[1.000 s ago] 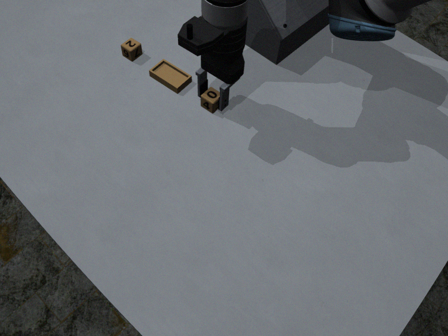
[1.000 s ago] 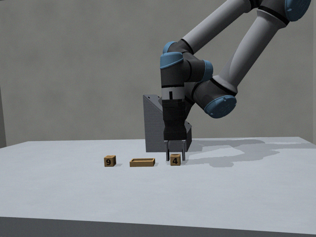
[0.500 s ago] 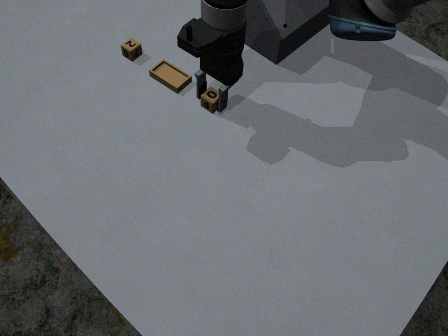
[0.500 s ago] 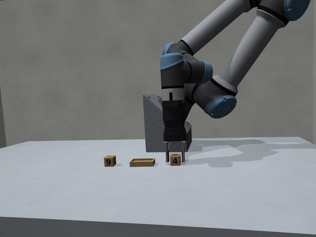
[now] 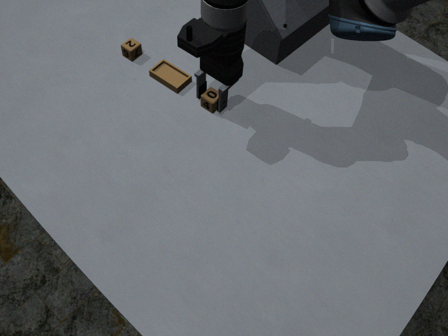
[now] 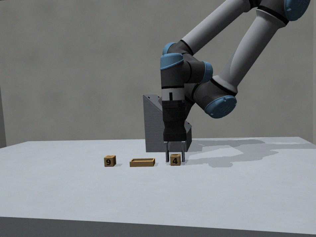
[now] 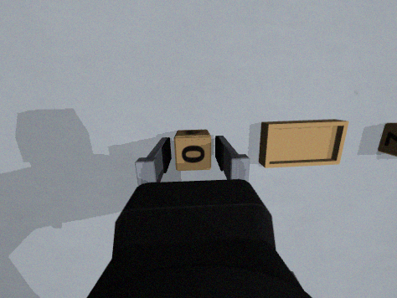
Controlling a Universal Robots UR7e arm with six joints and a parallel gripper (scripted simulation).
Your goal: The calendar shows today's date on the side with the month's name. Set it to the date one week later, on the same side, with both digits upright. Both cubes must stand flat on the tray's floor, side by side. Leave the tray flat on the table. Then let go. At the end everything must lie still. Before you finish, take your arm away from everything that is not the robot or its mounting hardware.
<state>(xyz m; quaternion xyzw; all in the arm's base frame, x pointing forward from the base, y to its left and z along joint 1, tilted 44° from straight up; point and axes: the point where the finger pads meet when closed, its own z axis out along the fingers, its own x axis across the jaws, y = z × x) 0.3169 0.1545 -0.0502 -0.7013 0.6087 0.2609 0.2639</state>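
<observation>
Right now my hand is 1 cm short of the wooden tray, 11 cm to the left of it and 2 cm above it.
</observation>
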